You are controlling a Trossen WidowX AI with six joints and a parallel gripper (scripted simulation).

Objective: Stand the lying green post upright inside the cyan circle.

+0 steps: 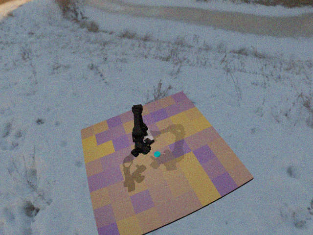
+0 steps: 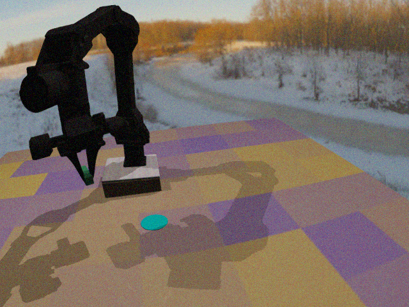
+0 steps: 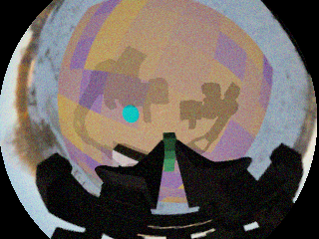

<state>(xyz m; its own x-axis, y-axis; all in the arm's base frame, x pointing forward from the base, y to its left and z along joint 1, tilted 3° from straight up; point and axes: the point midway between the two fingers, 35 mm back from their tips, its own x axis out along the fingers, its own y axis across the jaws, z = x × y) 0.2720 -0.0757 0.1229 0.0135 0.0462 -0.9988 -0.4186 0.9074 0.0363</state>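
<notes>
Right now my gripper tip is 3 cm past the cyan circle, 11 cm to the right of it and 14 cm above it. Round my gripper tip: green post 2 cm behind, 1 cm to the right.
</notes>
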